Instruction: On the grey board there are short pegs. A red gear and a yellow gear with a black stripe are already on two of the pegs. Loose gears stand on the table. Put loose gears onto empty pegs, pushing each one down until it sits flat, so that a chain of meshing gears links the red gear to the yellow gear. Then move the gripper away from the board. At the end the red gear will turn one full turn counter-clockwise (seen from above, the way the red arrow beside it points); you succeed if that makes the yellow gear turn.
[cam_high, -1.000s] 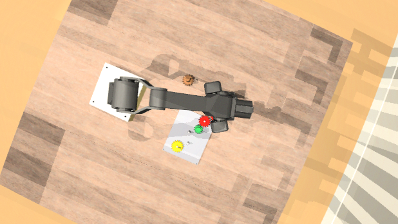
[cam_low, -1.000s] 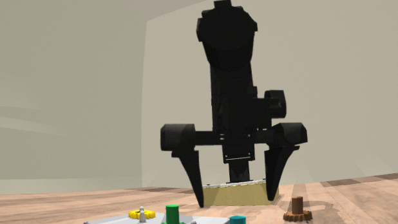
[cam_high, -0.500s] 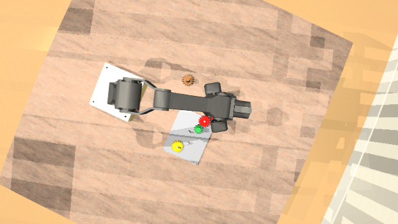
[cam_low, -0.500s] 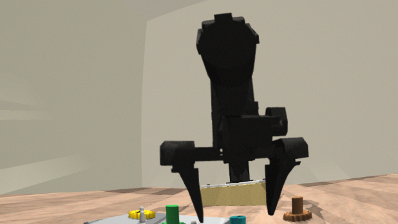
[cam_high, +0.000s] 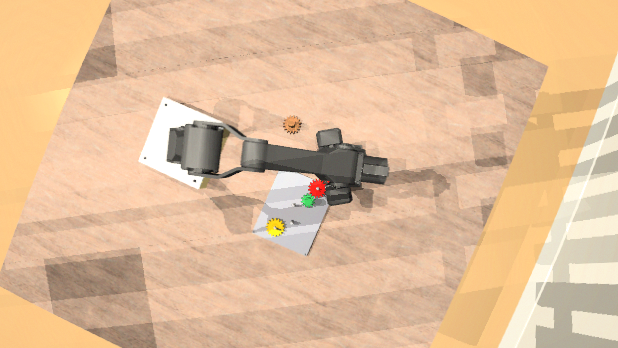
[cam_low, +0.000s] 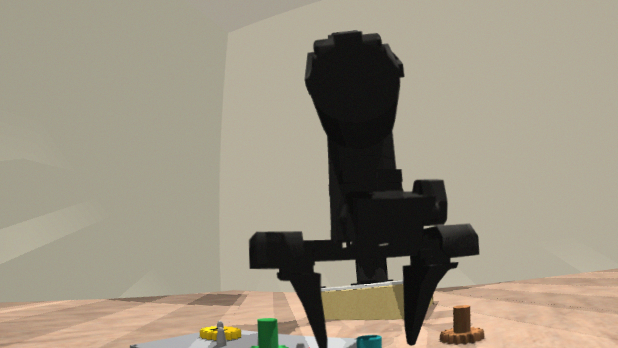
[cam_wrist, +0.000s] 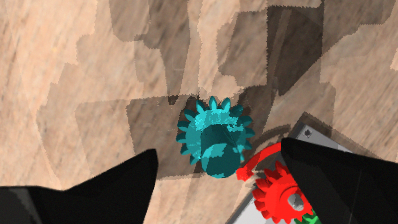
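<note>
Now: gripper tip 40 mm to the left of the red arrow and 20 mm above it. From my gripper tip the other things lie so: cyan gear (10 mm below); then green gear (110 mm to the right, 20 mm behind); then red gear (70 mm to the right, 10 mm below, 10 mm behind).
</note>
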